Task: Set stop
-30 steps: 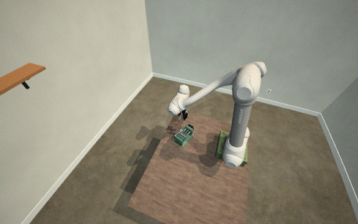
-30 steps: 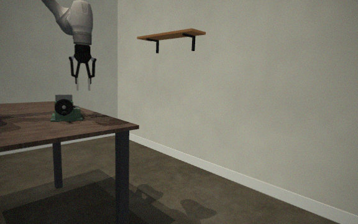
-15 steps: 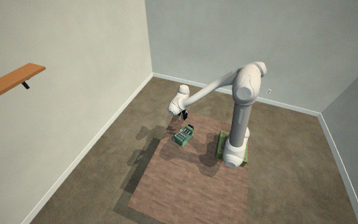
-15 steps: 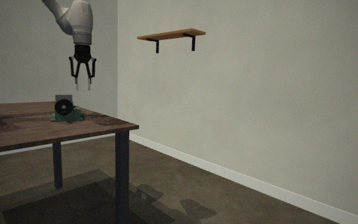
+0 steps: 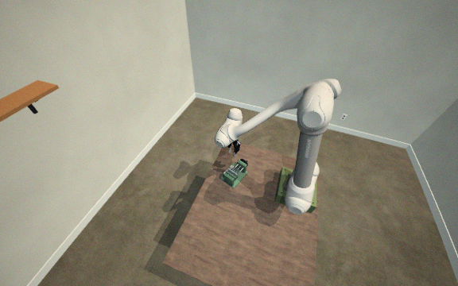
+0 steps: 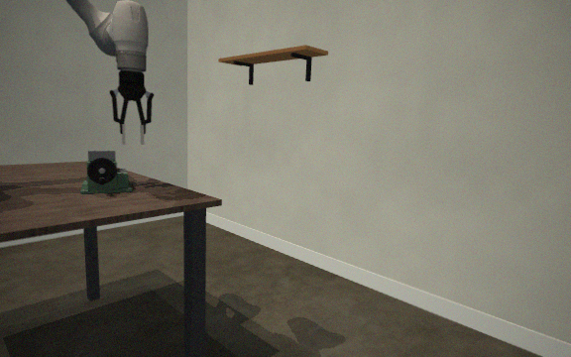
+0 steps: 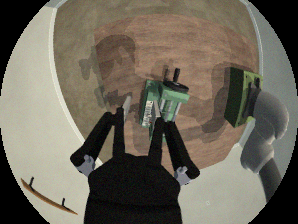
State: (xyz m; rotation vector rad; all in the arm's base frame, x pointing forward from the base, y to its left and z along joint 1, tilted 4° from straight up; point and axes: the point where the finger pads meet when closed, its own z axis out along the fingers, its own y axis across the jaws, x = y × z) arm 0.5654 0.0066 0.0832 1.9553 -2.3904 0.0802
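Right now the black handwheel is 13 cm below my hand, 11 cm behind it and 4 cm to the right of it.
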